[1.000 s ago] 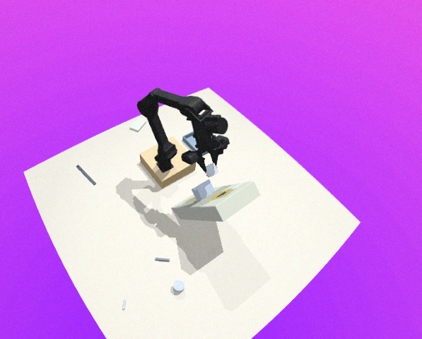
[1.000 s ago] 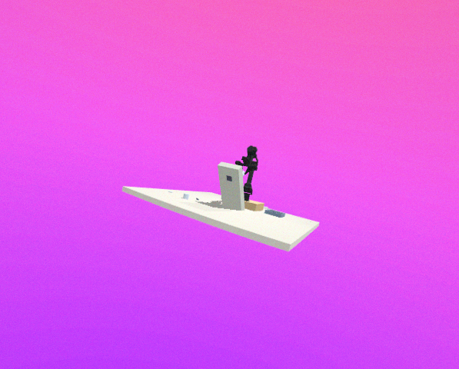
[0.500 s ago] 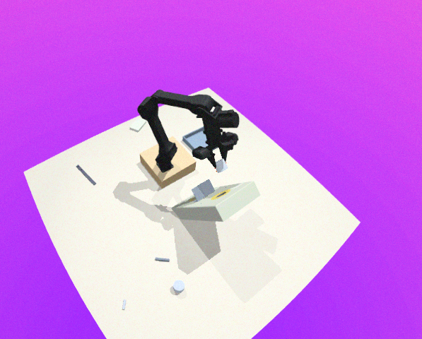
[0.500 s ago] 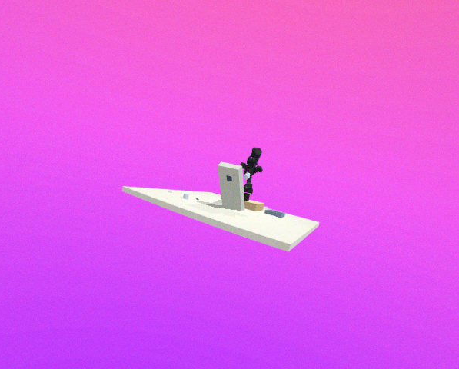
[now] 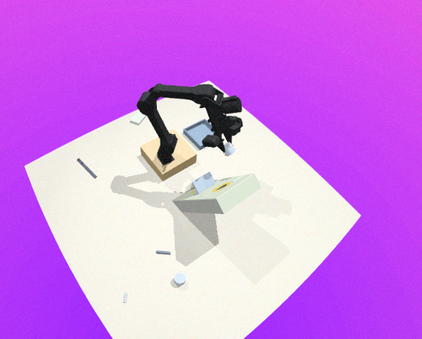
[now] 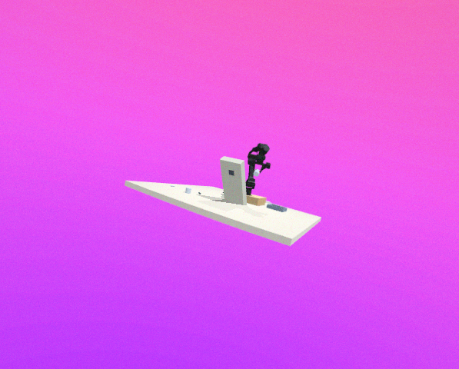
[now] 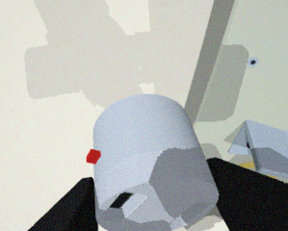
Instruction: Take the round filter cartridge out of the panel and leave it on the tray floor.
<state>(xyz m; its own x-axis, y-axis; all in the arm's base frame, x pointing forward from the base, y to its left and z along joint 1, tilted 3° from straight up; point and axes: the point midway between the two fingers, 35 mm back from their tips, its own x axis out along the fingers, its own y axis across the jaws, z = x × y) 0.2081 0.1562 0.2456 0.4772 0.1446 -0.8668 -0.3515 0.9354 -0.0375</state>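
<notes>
Now: the blue tray 310 mm behind my gripper tip, 120 mm to the left of it and 270 mm below it. Round my gripper tip: short bar (150 mm ahead, 390 mm to the right, 270 mm below); then grey service panel (100 mm ahead, 130 mm to the right, 100 mm below); then round filter cartridge (right at my gripper tip).
</notes>
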